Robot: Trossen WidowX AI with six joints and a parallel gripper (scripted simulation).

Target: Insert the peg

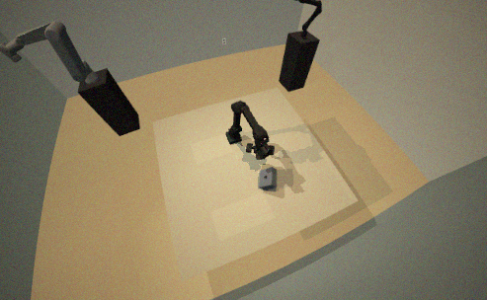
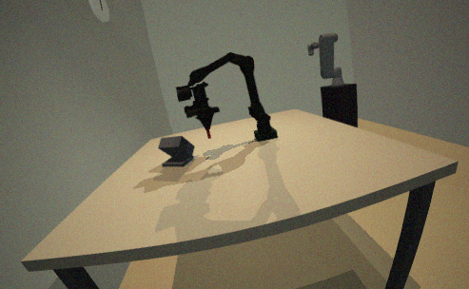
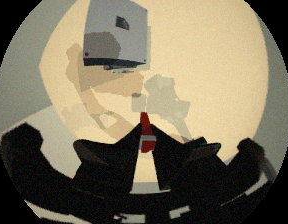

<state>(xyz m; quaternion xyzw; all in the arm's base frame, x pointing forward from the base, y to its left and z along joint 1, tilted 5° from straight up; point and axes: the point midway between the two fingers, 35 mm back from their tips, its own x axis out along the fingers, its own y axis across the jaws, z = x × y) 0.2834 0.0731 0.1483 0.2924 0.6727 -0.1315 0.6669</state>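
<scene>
Right now my gripper tip is 17 cm short of the grey sloped panel, 5 cm above it and 2 cm to the left of it. Also, from my gripper tip: red peg (2 cm above).
</scene>
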